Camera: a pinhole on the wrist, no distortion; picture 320 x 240 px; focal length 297.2 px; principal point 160.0 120.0 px. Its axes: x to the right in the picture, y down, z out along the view. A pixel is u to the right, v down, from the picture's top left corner.
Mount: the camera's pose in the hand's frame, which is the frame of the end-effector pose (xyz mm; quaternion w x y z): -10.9 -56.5 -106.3 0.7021 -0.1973 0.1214 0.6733
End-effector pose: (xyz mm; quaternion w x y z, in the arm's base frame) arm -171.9 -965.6 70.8 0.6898 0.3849 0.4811 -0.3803
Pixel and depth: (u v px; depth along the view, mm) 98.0 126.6 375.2
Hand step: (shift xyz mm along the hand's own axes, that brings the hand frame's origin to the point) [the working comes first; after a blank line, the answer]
In the camera's frame: -78.3 8.3 375.2

-59.9 38.7 261.8
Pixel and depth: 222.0 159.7 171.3
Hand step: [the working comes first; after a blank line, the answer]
In the camera's frame: 35.7 22.9 171.3

-47.7 51.4 28.4
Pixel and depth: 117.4 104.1 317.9
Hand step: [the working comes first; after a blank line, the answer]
In the camera's frame: -45.6 -17.0 317.9

-27.2 42.4 199.3
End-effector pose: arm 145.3 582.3 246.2 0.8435 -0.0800 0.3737 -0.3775
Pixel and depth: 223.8 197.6 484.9
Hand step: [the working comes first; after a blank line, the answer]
In the camera's frame: 104.1 126.6 484.9

-176.2 252.5 266.8
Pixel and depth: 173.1 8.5 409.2
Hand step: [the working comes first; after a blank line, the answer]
In the camera's frame: 18.0 -153.5 409.2

103.8 137.6 268.5
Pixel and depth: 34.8 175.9 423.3
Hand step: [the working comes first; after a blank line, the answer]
In the camera's frame: -178.3 79.6 423.3

-141.7 -28.8 340.3
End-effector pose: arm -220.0 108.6 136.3 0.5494 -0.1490 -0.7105 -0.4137
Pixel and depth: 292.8 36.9 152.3
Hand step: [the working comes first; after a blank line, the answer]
In the camera's frame: 68.1 -42.6 152.3

21.2 71.0 4.8
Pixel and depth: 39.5 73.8 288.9
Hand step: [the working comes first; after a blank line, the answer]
In the camera's frame: -117.1 -44.9 288.9

-1.3 -35.1 207.8
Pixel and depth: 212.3 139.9 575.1
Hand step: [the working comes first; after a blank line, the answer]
In the camera's frame: 101.2 38.5 575.1

-97.5 288.3 358.6
